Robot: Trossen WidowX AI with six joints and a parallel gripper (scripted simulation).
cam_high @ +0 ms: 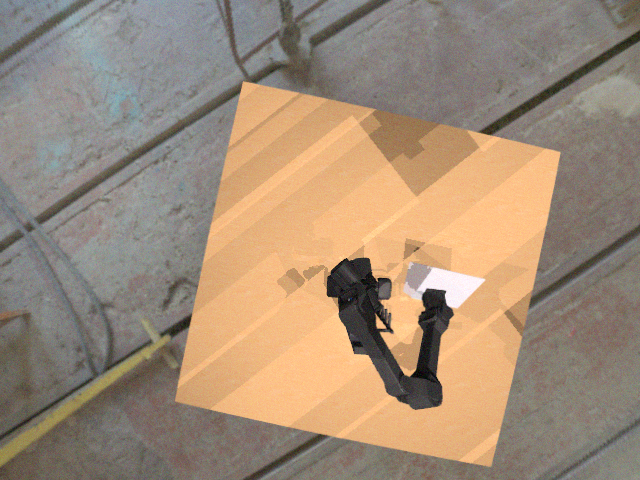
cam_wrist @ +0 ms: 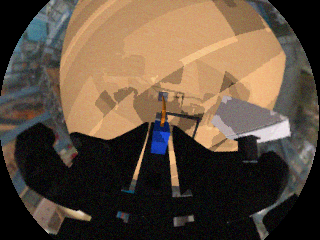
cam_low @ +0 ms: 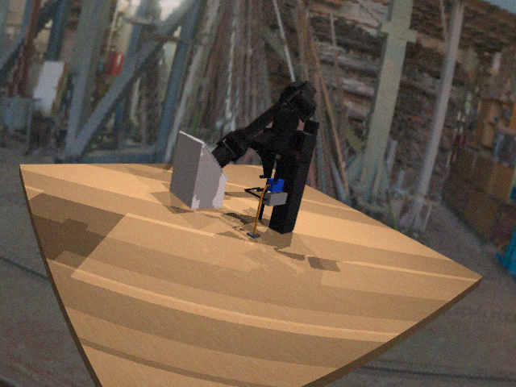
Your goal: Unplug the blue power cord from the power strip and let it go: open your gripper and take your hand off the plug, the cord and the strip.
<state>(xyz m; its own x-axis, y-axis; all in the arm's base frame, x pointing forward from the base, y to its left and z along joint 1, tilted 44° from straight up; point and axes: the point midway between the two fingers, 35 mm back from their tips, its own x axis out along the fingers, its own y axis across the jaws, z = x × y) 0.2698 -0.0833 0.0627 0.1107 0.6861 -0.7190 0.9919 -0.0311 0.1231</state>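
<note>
Right now the blue plug is 10 mm behind my gripper tip, 50 mm to the left of it and 10 mm below it.
</note>
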